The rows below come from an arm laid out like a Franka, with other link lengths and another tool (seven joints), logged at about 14 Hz.
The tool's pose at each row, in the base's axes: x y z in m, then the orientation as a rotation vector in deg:
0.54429 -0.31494 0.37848 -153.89 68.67 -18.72
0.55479 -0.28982 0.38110 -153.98 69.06 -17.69
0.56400 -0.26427 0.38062 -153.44 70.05 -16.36
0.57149 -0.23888 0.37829 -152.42 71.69 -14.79
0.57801 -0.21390 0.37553 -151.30 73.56 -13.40
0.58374 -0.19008 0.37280 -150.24 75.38 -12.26
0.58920 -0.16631 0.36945 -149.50 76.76 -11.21
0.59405 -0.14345 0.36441 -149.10 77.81 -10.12
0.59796 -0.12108 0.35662 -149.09 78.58 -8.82
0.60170 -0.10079 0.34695 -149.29 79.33 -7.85
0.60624 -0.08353 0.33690 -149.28 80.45 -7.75
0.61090 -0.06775 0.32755 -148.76 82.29 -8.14
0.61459 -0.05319 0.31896 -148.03 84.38 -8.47
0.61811 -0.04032 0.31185 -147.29 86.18 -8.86
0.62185 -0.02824 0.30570 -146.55 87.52 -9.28
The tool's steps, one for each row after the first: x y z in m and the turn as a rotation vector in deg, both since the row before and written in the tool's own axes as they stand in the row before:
-0.01166 -0.02464 0.00225 -0.42 -0.56 0.26
-0.01327 -0.02320 0.00486 -0.21 -0.79 0.85
-0.01471 -0.02122 0.00631 -0.16 -0.93 1.41
-0.01545 -0.01979 0.00664 -0.17 -0.78 1.57
-0.01546 -0.01808 0.00646 -0.17 -0.60 1.50
-0.01600 -0.01730 0.00711 -0.24 -0.55 1.13
-0.01593 -0.01561 0.00860 -0.40 -0.54 0.82
-0.01624 -0.01379 0.01107 -0.66 -0.60 0.53
-0.01463 -0.01207 0.01263 -0.74 -0.32 0.42
-0.01169 -0.01103 0.01269 -0.49 0.24 0.65
-0.01057 -0.01045 0.01172 -0.27 0.55 1.20
-0.01038 -0.00898 0.01053 -0.25 0.52 1.42
-0.00932 -0.00806 0.00876 -0.12 0.48 1.25
-0.00876 -0.00786 0.00769 0.08 0.37 0.99

